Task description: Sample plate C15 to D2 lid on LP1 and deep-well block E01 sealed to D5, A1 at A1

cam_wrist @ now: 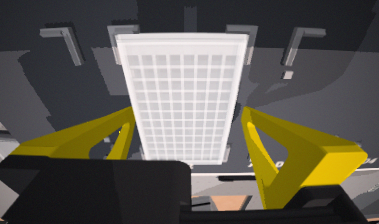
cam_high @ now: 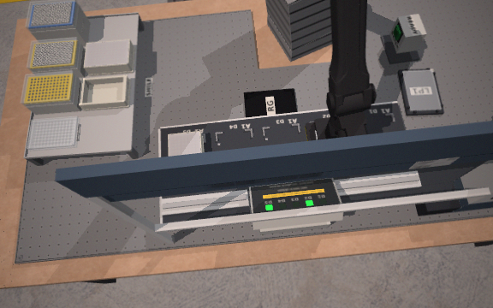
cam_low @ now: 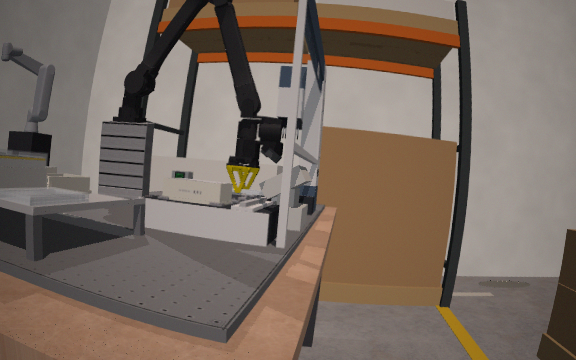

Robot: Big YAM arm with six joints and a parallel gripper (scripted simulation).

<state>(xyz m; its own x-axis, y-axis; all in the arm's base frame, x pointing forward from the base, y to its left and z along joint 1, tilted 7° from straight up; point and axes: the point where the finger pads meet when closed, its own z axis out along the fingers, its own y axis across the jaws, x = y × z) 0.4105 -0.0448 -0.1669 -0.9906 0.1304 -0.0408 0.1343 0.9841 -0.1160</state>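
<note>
My hand is 10 mm above the sample plate C15. Also, from my hand: clear plate lid (110 mm behind, 310 mm to the left, 60 mm below); then lid park LP1 (110 mm behind, 310 mm to the left, 70 mm below); then black regrip nest RG (180 mm behind, 110 mm to the right, 70 mm below).
</note>
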